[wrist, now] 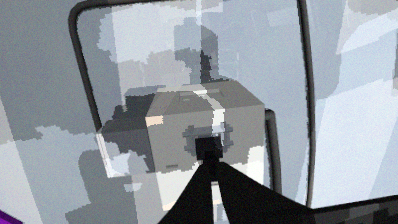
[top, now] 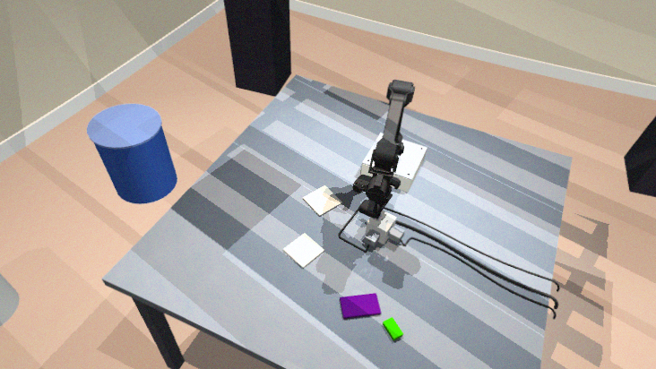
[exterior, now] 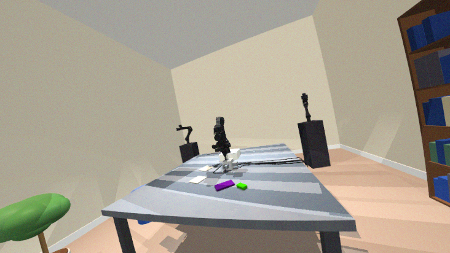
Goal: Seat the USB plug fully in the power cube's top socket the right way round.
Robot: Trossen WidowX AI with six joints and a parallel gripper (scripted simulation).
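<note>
The USB plug lies 2 cm below my gripper tip. Also, from my gripper tip: purple block (30 cm ahead, 10 cm below, 2 cm to the left); then green block (35 cm ahead, 14 cm to the left, 10 cm below).
</note>
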